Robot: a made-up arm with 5 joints. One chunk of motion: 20 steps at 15 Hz.
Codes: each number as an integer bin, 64 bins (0 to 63) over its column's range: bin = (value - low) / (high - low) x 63, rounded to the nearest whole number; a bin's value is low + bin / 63 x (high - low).
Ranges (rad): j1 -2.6..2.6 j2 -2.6..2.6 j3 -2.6..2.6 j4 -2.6..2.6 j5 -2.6..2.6
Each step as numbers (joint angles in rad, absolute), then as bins.
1 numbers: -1.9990 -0.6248 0.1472 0.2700 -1.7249
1 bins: 7 24 33 35 11
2 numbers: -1.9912 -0.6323 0.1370 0.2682 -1.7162
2 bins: 7 24 33 35 11
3 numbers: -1.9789 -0.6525 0.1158 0.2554 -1.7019
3 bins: 8 24 33 35 11
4 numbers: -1.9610 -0.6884 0.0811 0.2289 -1.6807
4 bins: 8 23 32 34 11
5 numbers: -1.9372 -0.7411 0.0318 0.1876 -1.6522
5 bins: 8 23 32 34 11
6 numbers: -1.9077 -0.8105 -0.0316 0.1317 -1.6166
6 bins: 8 22 31 33 12
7 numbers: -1.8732 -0.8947 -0.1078 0.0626 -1.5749
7 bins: 9 21 30 32 12
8 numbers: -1.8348 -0.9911 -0.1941 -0.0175 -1.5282
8 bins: 9 19 29 31 13
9 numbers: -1.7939 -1.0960 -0.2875 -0.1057 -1.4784
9 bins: 10 18 28 30 14
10 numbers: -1.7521 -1.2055 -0.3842 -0.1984 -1.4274
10 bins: 10 17 27 29 14
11 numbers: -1.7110 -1.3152 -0.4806 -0.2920 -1.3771
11 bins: 11 16 26 28 15
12 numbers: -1.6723 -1.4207 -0.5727 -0.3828 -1.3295
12 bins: 11 14 25 27 15
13 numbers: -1.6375 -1.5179 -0.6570 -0.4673 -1.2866
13 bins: 12 13 24 26 16
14 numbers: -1.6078 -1.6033 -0.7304 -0.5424 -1.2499
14 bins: 12 12 23 25 16
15 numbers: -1.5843 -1.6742 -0.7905 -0.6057 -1.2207
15 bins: 12 11 22 24 17
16 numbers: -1.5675 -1.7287 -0.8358 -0.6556 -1.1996
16 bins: 13 11 21 24 17
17 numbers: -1.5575 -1.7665 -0.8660 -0.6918 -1.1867
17 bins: 13 10 21 23 17
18 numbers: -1.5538 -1.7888 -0.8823 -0.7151 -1.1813
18 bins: 13 10 21 23 17
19 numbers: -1.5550 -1.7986 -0.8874 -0.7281 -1.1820
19 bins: 13 10 21 23 17
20 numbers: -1.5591 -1.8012 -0.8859 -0.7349 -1.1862
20 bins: 13 10 21 23 17
